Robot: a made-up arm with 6 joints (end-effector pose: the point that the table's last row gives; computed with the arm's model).
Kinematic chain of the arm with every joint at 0, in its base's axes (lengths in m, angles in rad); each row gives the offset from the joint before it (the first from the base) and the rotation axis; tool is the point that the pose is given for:
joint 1: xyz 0 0 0.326 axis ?
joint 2: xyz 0 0 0 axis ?
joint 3: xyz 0 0 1.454 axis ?
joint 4: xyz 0 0 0 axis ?
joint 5: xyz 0.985 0 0 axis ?
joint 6: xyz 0 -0.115 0 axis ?
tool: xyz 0 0 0
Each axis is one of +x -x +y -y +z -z.
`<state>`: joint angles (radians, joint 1 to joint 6).
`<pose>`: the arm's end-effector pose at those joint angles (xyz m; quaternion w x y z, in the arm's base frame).
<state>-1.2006 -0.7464 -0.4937 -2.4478 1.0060 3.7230</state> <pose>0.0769 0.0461 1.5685 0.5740 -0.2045 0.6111 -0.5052</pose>
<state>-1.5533 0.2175 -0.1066 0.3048 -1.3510 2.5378</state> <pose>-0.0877 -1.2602 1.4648 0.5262 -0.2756 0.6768 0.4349</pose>
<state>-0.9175 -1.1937 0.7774 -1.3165 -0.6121 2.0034</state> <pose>-1.0156 1.2793 1.8119 0.3795 -0.7213 -0.4950 -0.3011</pose>
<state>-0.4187 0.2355 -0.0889 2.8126 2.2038 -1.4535</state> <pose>1.2180 -0.4229 1.4611 0.4285 -0.0456 0.5475 0.7173</pose>
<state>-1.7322 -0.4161 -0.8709 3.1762 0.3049 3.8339</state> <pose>0.0660 -0.3101 1.2197 0.6588 0.0507 0.4780 -0.5787</pose>
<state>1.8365 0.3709 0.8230 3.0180 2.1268 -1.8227</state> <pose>-0.4795 1.3275 2.1242 0.0712 0.6771 -0.0193 -0.7322</pose>
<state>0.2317 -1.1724 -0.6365 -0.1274 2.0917 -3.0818</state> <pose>-0.4466 -0.2226 1.3805 0.1489 -0.2617 0.0435 -0.9526</pose>
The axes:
joint 1: +z
joint 2: +y
joint 3: -y
joint 4: -x
joint 5: -y
joint 6: -x

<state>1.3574 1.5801 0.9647 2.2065 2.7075 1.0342</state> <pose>0.4228 2.2737 -0.1806 0.1802 -0.4566 0.6320 -0.5997</pose>
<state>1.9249 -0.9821 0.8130 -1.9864 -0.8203 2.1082</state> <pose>0.4162 -1.2596 2.1171 0.0990 0.5026 -0.7300 0.4523</pose>
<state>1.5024 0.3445 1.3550 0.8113 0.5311 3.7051</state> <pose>0.1435 0.9363 2.5733 0.0011 0.5678 0.1635 0.8068</pose>
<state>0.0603 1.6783 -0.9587 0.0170 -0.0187 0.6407</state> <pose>0.5902 -0.0796 -0.3079 0.2181 -0.1055 0.9159 0.3202</pose>
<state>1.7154 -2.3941 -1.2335 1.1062 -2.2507 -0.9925</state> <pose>0.1504 -0.6753 0.2039 0.9017 0.1613 0.4006 0.0216</pose>
